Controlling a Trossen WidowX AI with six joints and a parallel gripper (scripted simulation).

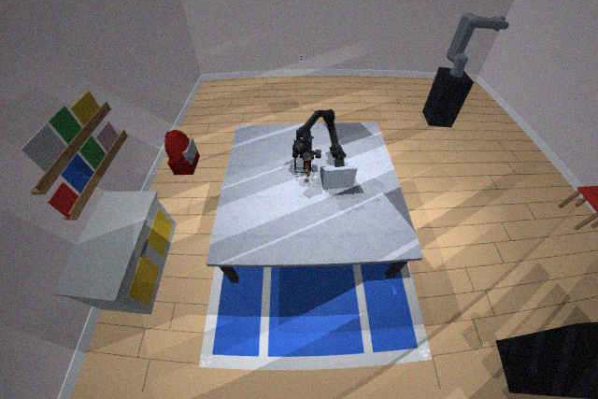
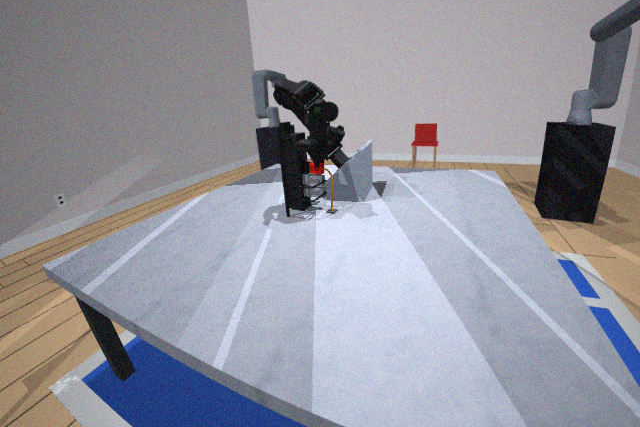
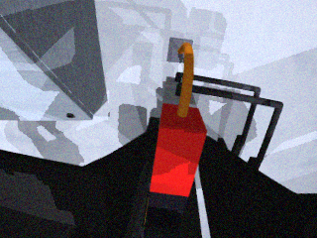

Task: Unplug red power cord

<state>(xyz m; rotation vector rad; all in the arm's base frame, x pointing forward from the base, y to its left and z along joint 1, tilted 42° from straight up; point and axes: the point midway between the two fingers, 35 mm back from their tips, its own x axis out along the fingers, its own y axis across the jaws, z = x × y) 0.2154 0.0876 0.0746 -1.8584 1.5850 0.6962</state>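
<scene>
My gripper tip is now 30 mm to the left of the red plug.
</scene>
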